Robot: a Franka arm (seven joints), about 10 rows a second.
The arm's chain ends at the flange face. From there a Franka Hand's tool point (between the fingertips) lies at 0.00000 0.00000 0.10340 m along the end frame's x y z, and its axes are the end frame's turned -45 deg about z.
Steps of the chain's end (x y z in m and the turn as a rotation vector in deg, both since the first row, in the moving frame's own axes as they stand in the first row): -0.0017, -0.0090, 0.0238, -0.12, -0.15, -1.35; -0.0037, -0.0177, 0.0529, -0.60, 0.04, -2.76; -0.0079, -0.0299, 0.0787, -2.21, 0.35, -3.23; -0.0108, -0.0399, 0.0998, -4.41, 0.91, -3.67; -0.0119, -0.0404, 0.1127, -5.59, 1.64, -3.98; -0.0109, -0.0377, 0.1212, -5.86, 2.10, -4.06; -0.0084, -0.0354, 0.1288, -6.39, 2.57, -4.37; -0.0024, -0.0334, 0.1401, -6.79, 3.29, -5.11
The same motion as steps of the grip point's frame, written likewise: 0.0048, -0.0076, 0.0238, 0.02, -0.19, -1.35; 0.0092, -0.0143, 0.0529, -0.45, -0.40, -2.76; 0.0133, -0.0234, 0.0786, -1.81, -1.32, -3.23; 0.0163, -0.0289, 0.0995, -3.76, -2.47, -3.67; 0.0154, -0.0276, 0.1122, -5.11, -2.79, -3.98; 0.0145, -0.0241, 0.1206, -5.63, -2.66, -4.06; 0.0147, -0.0194, 0.1281, -6.34, -2.70, -4.37; 0.0180, -0.0123, 0.1392, -7.13, -2.47, -5.11
